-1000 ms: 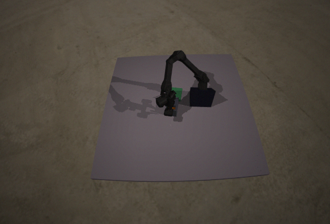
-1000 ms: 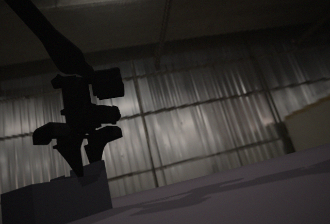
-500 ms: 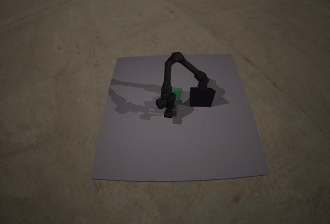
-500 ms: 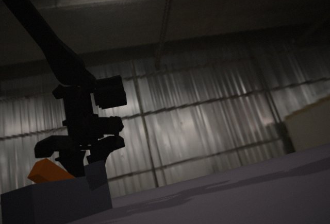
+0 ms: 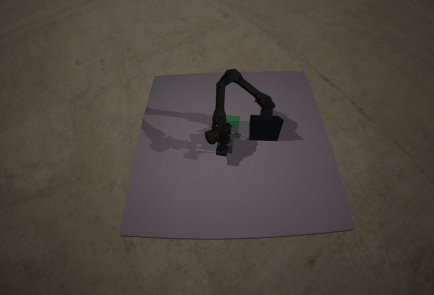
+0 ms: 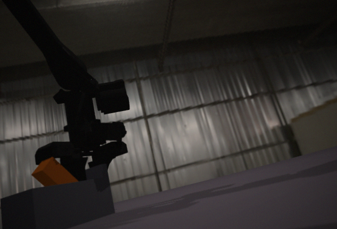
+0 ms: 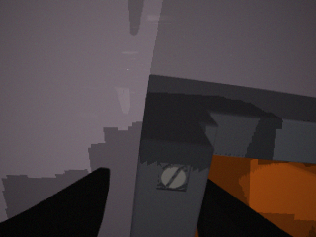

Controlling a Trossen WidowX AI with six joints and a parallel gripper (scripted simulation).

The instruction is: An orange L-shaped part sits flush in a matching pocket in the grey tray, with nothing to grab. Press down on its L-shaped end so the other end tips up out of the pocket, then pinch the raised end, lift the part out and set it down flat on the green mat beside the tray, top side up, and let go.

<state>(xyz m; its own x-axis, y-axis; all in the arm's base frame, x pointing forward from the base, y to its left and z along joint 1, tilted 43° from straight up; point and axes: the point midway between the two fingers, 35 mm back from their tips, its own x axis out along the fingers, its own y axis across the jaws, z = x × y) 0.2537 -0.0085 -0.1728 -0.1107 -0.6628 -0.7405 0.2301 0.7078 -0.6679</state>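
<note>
My gripper tip is 20 mm past the orange L-shaped part, 50 mm to the left of it and 10 mm below it. Also, from my gripper tip: green mat 60 mm behind, 220 mm to the right, 50 mm below.
</note>
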